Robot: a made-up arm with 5 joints.
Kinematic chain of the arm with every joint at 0, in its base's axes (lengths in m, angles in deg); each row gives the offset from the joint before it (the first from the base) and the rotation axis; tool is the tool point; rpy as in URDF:
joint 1: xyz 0 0 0.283 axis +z
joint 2: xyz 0 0 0 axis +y
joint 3: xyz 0.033 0 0.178 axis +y
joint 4: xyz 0.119 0 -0.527 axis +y
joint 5: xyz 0.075 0 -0.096 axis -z
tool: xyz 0 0 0 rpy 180 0 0
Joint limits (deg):
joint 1: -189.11..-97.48
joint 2: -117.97..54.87
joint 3: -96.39..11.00
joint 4: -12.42..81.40
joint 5: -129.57..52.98
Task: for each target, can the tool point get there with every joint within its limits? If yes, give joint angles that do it. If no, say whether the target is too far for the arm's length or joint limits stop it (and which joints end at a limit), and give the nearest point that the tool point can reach.
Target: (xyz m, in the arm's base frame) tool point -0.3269 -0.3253 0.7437
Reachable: yes | joints -135.14 -49.02 -60.78 44.25 37.96
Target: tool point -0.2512 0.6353 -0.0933
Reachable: no: joint limits stop it (at a limit: joint 1, joint 2, joint 3) | nearest point 0.0496 0.3781 -0.0096 | short by 0.405 m
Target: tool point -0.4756 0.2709 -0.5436
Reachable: no: too far | nearest point -0.3978 0.0638 -0.2593 | short by 0.360 m
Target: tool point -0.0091 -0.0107 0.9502
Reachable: yes | joints -130.43 -89.29 -63.05 35.83 -9.22
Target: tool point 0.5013 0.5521 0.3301
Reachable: no: joint limits stop it (at a limit: joint 2, joint 3, joint 4) | nearest point 0.4636 0.5106 0.6076 | short by 0.283 m
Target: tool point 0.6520 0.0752 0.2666
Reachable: no: joint limits stop it (at a limit: joint 2, joint 3, joint 4) | nearest point 0.3802 0.0439 0.0746 | short by 0.334 m
